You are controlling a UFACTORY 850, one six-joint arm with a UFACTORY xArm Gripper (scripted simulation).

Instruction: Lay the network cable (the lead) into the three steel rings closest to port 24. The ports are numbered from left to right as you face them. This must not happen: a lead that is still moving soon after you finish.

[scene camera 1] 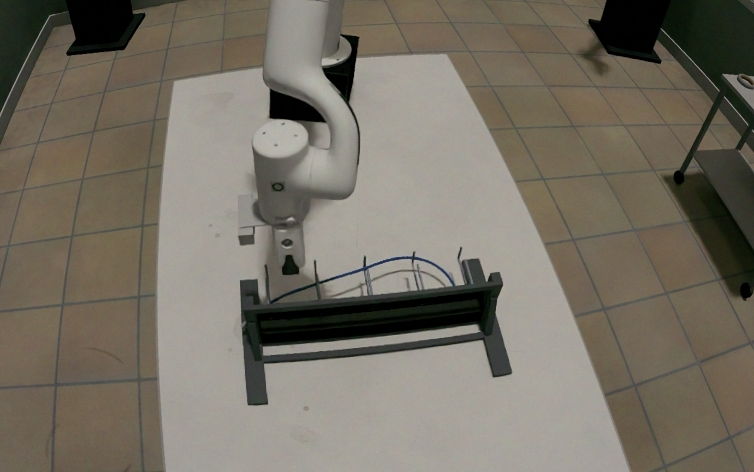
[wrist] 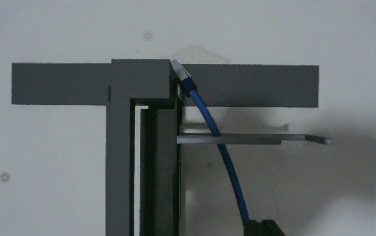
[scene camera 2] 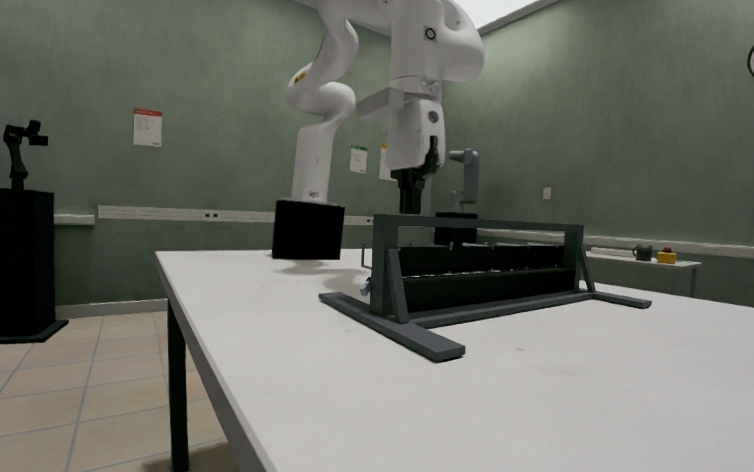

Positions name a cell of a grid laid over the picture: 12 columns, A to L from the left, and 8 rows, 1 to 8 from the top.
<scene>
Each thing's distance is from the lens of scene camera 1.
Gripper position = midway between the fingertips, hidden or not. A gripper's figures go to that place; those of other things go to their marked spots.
my gripper (scene camera 1: E5): 1.09 m
dark grey patch-panel rack (scene camera 1: F6): 1.15 m
</scene>
